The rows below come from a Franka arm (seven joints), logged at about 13 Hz.
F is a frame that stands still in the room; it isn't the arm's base.
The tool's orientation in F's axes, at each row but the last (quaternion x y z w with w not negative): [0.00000 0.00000 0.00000 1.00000]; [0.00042 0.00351 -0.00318 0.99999]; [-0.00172 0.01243 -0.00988 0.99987]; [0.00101 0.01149 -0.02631 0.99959]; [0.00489 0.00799 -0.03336 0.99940]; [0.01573 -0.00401 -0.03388 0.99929]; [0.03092 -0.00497 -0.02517 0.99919]
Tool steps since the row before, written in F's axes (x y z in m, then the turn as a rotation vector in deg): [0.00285 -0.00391 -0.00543 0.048 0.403 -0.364]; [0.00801 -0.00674 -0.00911 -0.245 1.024 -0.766]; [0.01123 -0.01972 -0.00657 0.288 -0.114 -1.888]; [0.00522 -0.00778 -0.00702 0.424 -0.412 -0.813]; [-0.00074 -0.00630 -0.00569 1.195 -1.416 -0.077]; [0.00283 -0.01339 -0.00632 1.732 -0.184 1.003]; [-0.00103 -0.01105 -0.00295 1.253 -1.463 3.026]
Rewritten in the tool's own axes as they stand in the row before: [0.00285 -0.00391 -0.00543 0.048 0.403 -0.364]; [0.00812 -0.00670 -0.00905 -0.246 1.022 -0.769]; [0.01178 -0.01947 -0.00635 0.337 -0.101 -1.881]; [0.00578 -0.00750 -0.00688 0.464 -0.390 -0.802]; [-0.00023 -0.00639 -0.00564 1.288 -1.334 -0.044]; [0.00369 -0.01336 -0.00593 1.747 -0.035 0.992]; [-0.00049 -0.01125 -0.00225 1.351 -1.208 3.096]
